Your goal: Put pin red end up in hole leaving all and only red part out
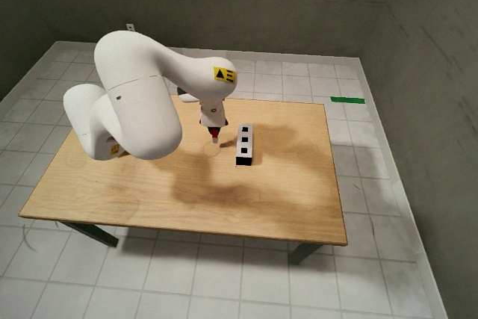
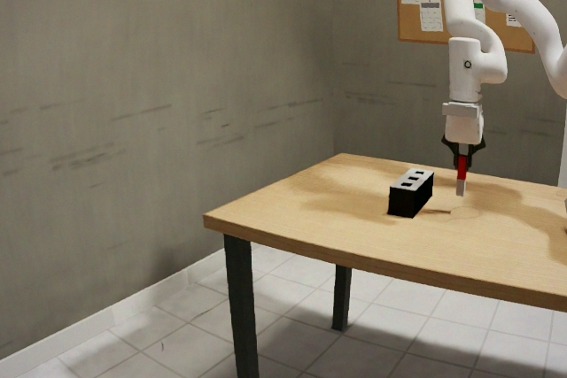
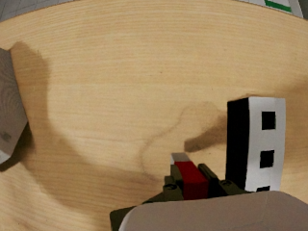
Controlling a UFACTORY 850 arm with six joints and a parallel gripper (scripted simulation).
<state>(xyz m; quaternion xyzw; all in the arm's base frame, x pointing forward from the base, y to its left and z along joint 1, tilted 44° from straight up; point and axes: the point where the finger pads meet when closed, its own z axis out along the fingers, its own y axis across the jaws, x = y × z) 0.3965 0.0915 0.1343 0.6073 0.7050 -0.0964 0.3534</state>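
My hand is 140 mm short of the black block and 100 mm above it. Also, from my hand: pin: 10 mm below.
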